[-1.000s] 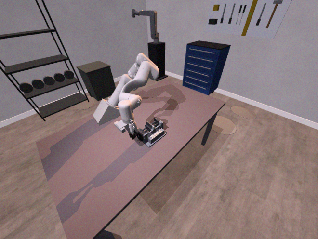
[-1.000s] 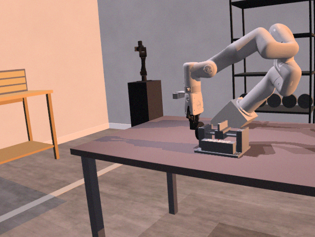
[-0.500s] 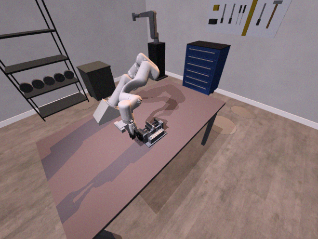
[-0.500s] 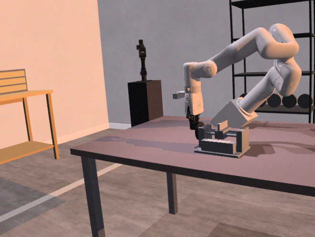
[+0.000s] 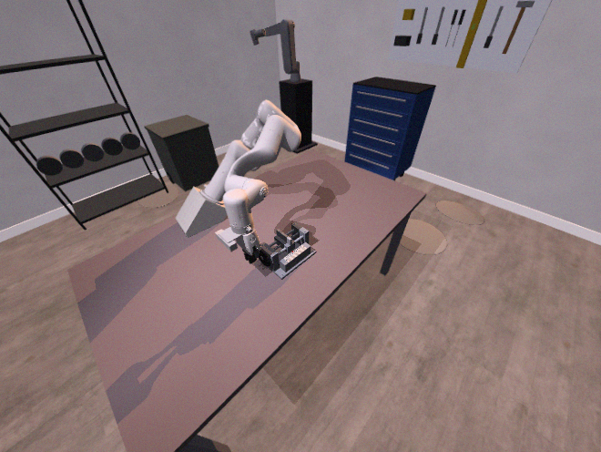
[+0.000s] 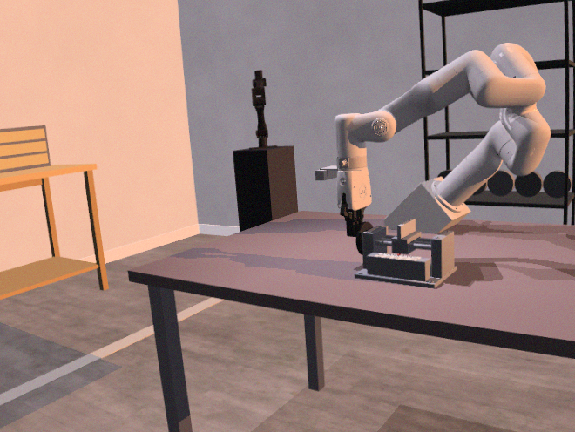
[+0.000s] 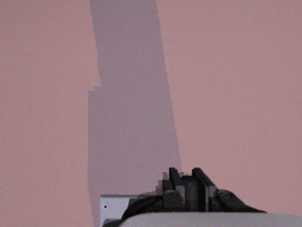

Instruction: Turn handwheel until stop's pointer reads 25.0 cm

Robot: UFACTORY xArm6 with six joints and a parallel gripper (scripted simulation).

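My gripper is now 10 mm short of the black handwheel, 20 mm to the right of it and 10 mm above it. The rest, counted from my hand: sliding stop block: 30 mm ahead, 150 mm to the left, 10 mm below.
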